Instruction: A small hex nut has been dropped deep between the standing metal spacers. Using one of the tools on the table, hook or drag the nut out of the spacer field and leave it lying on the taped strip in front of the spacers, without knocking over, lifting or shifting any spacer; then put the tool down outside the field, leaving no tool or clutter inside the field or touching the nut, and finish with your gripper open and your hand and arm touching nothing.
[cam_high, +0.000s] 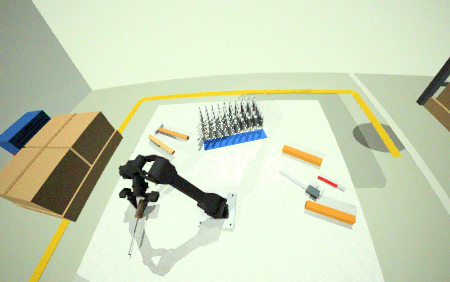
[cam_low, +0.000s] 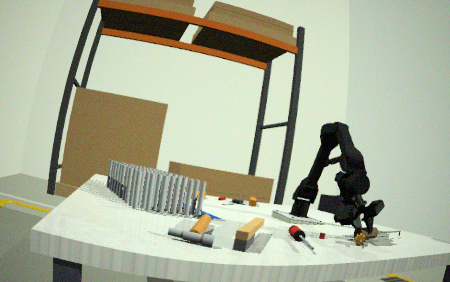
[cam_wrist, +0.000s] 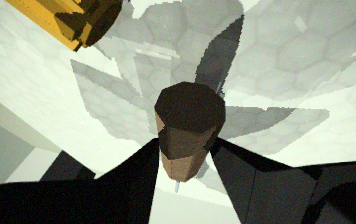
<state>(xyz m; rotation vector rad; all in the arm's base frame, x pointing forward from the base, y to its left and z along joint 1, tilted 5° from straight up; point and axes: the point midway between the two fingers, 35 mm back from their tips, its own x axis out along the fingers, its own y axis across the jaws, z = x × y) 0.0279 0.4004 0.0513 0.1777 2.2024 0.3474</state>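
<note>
The tool with thin metal rod is 11 cm behind my gripper tip. The rest, counted from my gripper tip: tiny red piece (16 cm ahead, 4 cm to the right, 1 cm below); red screwdriver (8 cm ahead, 98 cm to the right, 1 cm below); blue taped strip (44 cm ahead, 48 cm to the right, 2 cm below).
</note>
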